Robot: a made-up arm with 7 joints.
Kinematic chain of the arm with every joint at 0, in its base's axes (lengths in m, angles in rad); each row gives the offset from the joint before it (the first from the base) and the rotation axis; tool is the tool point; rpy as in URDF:
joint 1: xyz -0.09 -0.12 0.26 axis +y
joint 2: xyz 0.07 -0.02 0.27 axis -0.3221 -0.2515 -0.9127
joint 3: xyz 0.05 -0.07 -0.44 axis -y
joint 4: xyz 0 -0.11 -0.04 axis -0.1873 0.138 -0.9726
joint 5: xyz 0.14 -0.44 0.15 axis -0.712 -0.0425 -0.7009
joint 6: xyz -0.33 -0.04 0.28 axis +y
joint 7: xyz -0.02 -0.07 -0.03 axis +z
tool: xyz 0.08 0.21 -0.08 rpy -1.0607 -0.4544 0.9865
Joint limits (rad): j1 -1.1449..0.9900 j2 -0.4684..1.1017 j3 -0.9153..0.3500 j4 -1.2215..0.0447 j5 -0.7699..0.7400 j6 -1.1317..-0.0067 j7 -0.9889..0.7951
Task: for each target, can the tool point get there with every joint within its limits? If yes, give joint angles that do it. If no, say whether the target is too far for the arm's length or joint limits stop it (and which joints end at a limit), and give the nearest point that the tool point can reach.
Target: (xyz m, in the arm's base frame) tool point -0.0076 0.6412 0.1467
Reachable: no: joint limits stop it (at a limit: joint 2, joint 3, joint 4, joint 5) | nearest point 0.1905 -0.1955 -0.1257 | short by 0.902 m
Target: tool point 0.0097 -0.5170 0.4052
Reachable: yes | joints -0.7912 0.0903 -0.7605 -0.1115 0.5579 -0.4700 0.3882
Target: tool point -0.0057 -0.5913 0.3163
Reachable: yes | joints 0.1352 -0.1990 0.1133 -0.0688 0.1988 -0.5190 0.1964
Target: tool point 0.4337 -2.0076 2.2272
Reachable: no: too far | nearest point 0.1915 -0.9486 0.9404 | short by 1.684 m
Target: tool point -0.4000 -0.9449 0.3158
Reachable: yes | joints -0.4179 0.9619 -0.6095 -0.6260 -0.6153 -1.0295 0.5102
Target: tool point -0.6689 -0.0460 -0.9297
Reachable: no: joint limits stop it (at a limit: joint 1, joint 2, joint 3, joint 4, joint 5, joint 7) | nearest point -0.2711 -0.1342 -0.6430 | short by 0.498 m
